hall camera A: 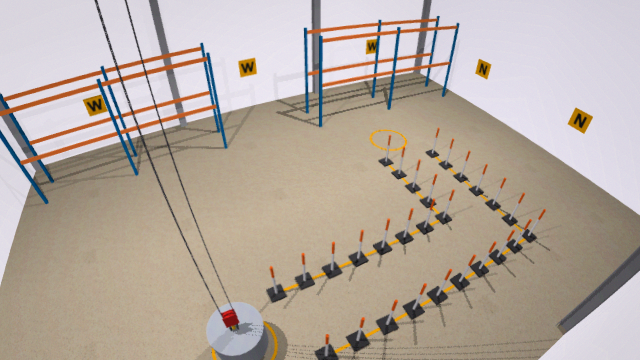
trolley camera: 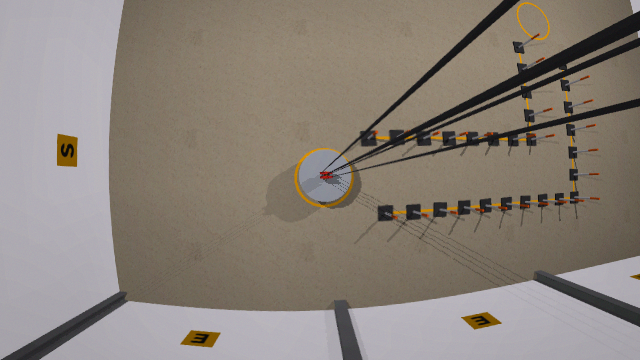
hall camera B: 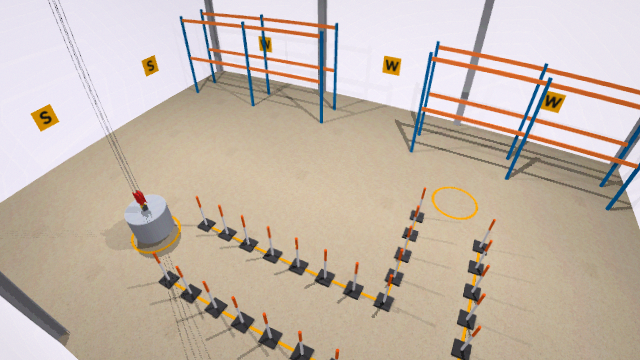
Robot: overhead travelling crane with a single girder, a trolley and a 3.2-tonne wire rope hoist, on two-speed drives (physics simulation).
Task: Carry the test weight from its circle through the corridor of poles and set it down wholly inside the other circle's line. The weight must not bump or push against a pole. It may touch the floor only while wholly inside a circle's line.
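Observation:
The test weight (hall camera A: 235,345) (hall camera B: 152,225) (trolley camera: 312,175), a grey cylinder, hangs upright on my hook (hall camera A: 233,327) (hall camera B: 144,206) (trolley camera: 326,175) under the red block. Its underside looks slightly above the floor, its shadow set off to one side. It is over its yellow circle (hall camera A: 275,342) (hall camera B: 180,230) (trolley camera: 296,177), before the corridor's open end and apart from the poles. The corridor runs between two rows of orange-tipped poles (hall camera A: 332,257) (hall camera B: 270,240) and bends once. The other circle (hall camera A: 370,139) (hall camera B: 432,202) (trolley camera: 517,20) lies beyond its far end. The hook's latch is too small to see.
The nearest poles stand on black bases (hall camera A: 276,293) (hall camera B: 169,279) (trolley camera: 385,213) close to the weight, one on either side of the corridor mouth. Blue and orange racks (hall camera A: 320,82) (hall camera B: 321,75) stand along the W wall. Four ropes slant across the trolley view.

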